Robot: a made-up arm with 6 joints. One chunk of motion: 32 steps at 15 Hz.
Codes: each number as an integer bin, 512 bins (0 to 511) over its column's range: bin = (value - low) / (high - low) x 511, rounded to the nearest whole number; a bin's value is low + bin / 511 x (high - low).
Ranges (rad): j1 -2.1..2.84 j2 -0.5..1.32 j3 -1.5..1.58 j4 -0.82..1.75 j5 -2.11..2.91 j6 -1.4..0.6
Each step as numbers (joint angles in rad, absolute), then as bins.
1 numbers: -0.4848 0.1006 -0.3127 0.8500 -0.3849 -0.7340
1 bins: 167 169 197 332 176 170
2 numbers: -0.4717 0.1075 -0.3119 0.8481 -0.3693 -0.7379
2 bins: 168 171 197 332 177 169
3 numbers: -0.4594 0.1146 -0.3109 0.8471 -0.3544 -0.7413
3 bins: 170 173 197 331 179 168
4 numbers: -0.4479 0.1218 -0.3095 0.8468 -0.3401 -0.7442
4 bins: 171 175 198 331 180 168
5 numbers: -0.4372 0.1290 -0.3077 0.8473 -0.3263 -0.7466
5 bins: 172 177 198 332 182 167
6 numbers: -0.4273 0.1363 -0.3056 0.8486 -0.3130 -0.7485
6 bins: 173 179 198 332 183 166
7 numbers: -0.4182 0.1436 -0.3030 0.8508 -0.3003 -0.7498
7 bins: 174 181 199 332 184 166
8 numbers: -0.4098 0.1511 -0.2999 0.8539 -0.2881 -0.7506
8 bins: 175 183 199 333 185 166
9 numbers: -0.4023 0.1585 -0.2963 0.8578 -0.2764 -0.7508
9 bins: 176 185 200 334 187 166
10 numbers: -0.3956 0.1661 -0.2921 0.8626 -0.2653 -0.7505
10 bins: 176 187 200 335 188 166
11 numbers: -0.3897 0.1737 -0.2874 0.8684 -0.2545 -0.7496
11 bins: 177 189 201 336 189 166
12 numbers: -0.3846 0.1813 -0.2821 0.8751 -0.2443 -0.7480
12 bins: 177 191 202 337 190 167
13 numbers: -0.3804 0.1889 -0.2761 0.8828 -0.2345 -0.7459
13 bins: 178 193 203 339 191 167
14 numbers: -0.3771 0.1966 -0.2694 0.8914 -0.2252 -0.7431
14 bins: 178 196 204 340 192 168
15 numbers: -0.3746 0.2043 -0.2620 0.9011 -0.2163 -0.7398
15 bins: 178 198 205 342 193 169
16 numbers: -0.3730 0.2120 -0.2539 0.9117 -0.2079 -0.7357
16 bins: 179 200 207 344 194 170
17 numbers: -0.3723 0.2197 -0.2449 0.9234 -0.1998 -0.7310
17 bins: 179 202 208 347 194 171
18 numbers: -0.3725 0.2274 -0.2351 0.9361 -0.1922 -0.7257
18 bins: 179 204 210 349 195 172
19 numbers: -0.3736 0.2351 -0.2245 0.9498 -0.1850 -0.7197
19 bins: 179 206 212 352 196 174
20 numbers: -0.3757 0.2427 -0.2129 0.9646 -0.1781 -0.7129
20 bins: 178 209 214 355 197 176
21 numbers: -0.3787 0.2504 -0.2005 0.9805 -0.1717 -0.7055
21 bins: 178 211 216 358 197 177
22 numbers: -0.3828 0.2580 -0.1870 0.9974 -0.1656 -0.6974
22 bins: 178 213 218 361 198 180
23 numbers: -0.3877 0.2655 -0.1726 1.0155 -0.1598 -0.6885
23 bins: 177 215 220 365 199 182
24 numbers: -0.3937 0.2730 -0.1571 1.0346 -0.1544 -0.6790
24 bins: 177 217 223 369 199 184
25 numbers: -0.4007 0.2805 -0.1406 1.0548 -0.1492 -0.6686
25 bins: 176 219 226 373 200 187
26 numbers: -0.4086 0.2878 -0.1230 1.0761 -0.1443 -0.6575
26 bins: 175 221 228 377 200 190
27 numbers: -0.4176 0.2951 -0.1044 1.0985 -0.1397 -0.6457
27 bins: 174 223 232 381 201 193
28 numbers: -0.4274 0.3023 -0.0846 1.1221 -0.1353 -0.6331
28 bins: 173 225 235 386 201 196
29 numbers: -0.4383 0.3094 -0.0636 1.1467 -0.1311 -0.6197
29 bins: 172 227 238 391 201 199
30 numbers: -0.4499 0.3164 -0.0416 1.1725 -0.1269 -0.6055
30 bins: 171 229 242 396 202 203
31 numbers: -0.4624 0.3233 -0.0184 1.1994 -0.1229 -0.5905
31 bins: 169 231 246 402 202 207
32 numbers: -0.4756 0.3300 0.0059 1.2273 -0.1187 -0.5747
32 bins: 168 233 250 407 203 211
